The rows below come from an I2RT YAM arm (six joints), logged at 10 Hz.
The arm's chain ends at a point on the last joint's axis. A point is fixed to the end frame.
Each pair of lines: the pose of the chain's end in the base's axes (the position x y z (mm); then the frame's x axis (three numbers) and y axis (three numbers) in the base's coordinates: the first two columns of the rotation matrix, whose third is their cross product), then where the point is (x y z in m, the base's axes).
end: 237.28 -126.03 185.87 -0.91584 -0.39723 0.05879 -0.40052 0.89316 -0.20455
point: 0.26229 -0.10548 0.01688
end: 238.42 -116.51 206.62 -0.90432 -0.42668 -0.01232 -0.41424 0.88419 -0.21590
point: 0.27436 -0.09179 0.04018
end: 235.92 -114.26 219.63 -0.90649 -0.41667 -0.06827 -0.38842 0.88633 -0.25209
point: 0.28316 -0.09178 0.05572
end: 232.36 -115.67 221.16 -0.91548 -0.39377 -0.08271 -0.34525 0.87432 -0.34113
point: 0.28846 -0.10784 0.05869
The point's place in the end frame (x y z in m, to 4 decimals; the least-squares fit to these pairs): -0.0410 0.0429 0.1615
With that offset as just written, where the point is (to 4 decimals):
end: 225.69 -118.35 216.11 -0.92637 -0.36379 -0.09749 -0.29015 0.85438 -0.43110
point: 0.2900 -0.1267 0.0567
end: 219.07 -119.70 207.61 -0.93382 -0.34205 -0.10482 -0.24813 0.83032 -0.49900
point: 0.2883 -0.1411 0.0516
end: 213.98 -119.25 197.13 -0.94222 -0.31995 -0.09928 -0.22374 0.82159 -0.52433
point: 0.2833 -0.1471 0.0421
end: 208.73 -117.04 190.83 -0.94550 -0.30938 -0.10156 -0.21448 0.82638 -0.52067
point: 0.2779 -0.1449 0.0358
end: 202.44 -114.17 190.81 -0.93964 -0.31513 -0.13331 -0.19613 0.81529 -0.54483
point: 0.2778 -0.1447 0.0392
